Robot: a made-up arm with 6 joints. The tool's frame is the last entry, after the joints.
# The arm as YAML. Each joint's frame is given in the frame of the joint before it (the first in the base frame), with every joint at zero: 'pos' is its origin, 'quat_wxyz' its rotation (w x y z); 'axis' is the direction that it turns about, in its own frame. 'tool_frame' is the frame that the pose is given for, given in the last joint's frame.
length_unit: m
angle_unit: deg
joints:
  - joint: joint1
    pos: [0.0, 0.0, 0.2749]
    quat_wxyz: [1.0, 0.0, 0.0, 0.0]
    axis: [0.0, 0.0, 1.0]
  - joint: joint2
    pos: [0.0, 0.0, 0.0]
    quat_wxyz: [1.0, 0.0, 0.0, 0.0]
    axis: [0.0, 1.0, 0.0]
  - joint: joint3
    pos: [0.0, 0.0, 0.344]
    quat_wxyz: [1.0, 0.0, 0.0, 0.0]
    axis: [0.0, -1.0, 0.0]
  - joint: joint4
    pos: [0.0, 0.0, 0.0]
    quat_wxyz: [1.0, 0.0, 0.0, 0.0]
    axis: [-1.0, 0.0, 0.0]
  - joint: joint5
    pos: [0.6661, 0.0, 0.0]
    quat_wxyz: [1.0, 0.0, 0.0, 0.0]
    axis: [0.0, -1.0, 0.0]
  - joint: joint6
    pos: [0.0, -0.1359, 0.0]
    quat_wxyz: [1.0, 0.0, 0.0, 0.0]
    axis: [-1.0, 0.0, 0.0]
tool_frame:
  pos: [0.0, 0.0, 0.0]
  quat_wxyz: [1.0, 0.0, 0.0, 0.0]
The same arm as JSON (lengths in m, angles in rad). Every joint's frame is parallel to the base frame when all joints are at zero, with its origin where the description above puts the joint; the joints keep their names.
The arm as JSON. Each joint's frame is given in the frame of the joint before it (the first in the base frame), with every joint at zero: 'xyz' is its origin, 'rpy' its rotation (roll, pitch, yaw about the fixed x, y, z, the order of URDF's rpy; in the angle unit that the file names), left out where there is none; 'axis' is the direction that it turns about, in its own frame. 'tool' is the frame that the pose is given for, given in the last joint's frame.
{"units": {"length": "m", "angle": "rad"}, "joints": [{"name": "joint1", "type": "revolute", "origin": {"xyz": [0.0, 0.0, 0.2749]}, "axis": [0.0, 0.0, 1.0]}, {"name": "joint2", "type": "revolute", "origin": {"xyz": [0.0, 0.0, 0.0]}, "axis": [0.0, 1.0, 0.0]}, {"name": "joint3", "type": "revolute", "origin": {"xyz": [0.0, 0.0, 0.344]}, "axis": [0.0, -1.0, 0.0]}, {"name": "joint4", "type": "revolute", "origin": {"xyz": [0.0, 0.0, 0.0]}, "axis": [-1.0, 0.0, 0.0]}, {"name": "joint5", "type": "revolute", "origin": {"xyz": [0.6661, 0.0, 0.0]}, "axis": [0.0, -1.0, 0.0]}, {"name": "joint6", "type": "revolute", "origin": {"xyz": [0.0, -0.1359, 0.0]}, "axis": [-1.0, 0.0, 0.0]}], "tool": {"origin": {"xyz": [0.0, 0.0, 0.0]}}}
